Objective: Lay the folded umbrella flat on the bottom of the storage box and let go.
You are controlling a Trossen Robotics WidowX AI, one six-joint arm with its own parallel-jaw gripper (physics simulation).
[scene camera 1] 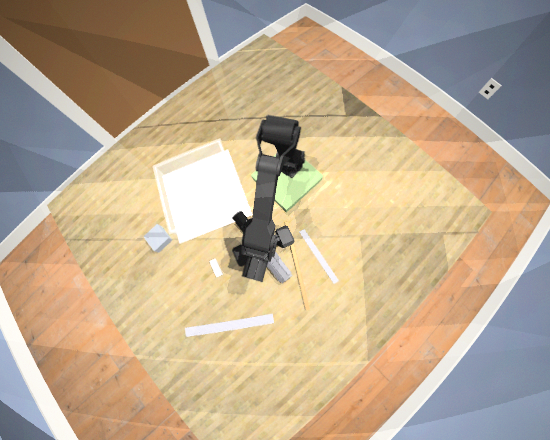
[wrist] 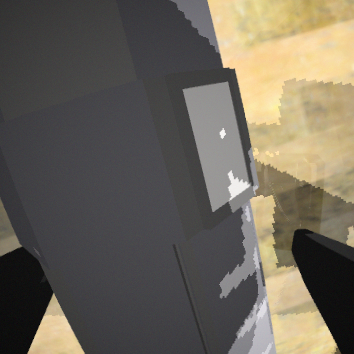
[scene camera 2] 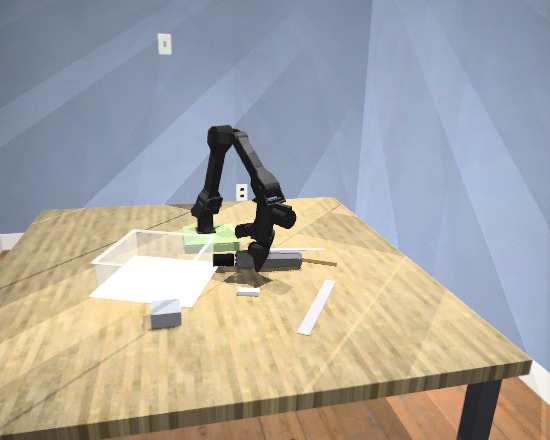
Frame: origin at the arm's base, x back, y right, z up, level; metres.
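Seen in the pictures: gripper, between the fingertips: (wrist: 179, 243) (scene camera 2: 259, 266); arm's base, origin of its link: (scene camera 1: 290, 167) (scene camera 2: 205, 230).
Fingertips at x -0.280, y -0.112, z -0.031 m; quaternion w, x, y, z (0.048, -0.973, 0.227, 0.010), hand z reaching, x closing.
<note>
Pixels of each thing's top centre, then the offset from my fingertips to it.
- folded umbrella, centre of its top: (scene camera 2: 257, 250) (scene camera 1: 260, 244) dx -0.002, dy +0.007, dz +0.055 m
- storage box, centre of its top: (scene camera 2: 157, 248) (scene camera 1: 195, 183) dx +0.009, dy +0.306, dz +0.095 m
- grey block, centre of its top: (scene camera 2: 165, 306) (scene camera 1: 155, 237) dx -0.222, dy +0.315, dz +0.034 m
- small white block, centre of its top: (scene camera 2: 248, 289) (scene camera 1: 215, 267) dx -0.157, dy +0.081, dz +0.010 m
- thin wooden stick, centre of its top: (scene camera 2: 291, 255) (scene camera 1: 297, 264) dx +0.028, dy -0.120, dz +0.010 m
The folded umbrella (scene camera 1: 279, 270) (scene camera 2: 287, 260) (wrist: 105, 200) has a grey body and a black handle. It lies on the table beside the box, its handle end toward the box. My gripper (scene camera 2: 258, 264) (wrist: 179, 243) is open and low over the umbrella's grey body. In the wrist view one finger is close against the body's left edge; the other stands apart from its right edge, with table between. The arm hides the fingers and the umbrella's middle in scene camera 1. The storage box (scene camera 1: 190, 158) (scene camera 2: 170, 244) has translucent walls and a white bottom; no umbrella lies in it.
A grey block (scene camera 1: 157, 238) (scene camera 2: 165, 314) stands near the box. A small white block (scene camera 1: 215, 267) (scene camera 2: 248, 291), two pale strips (scene camera 1: 229, 325) (scene camera 2: 317, 307) and a thin wooden stick (scene camera 1: 298, 280) (scene camera 2: 320, 261) lie around the umbrella. A green slab (scene camera 1: 295, 190) (scene camera 2: 225, 244) is at the arm's base.
</note>
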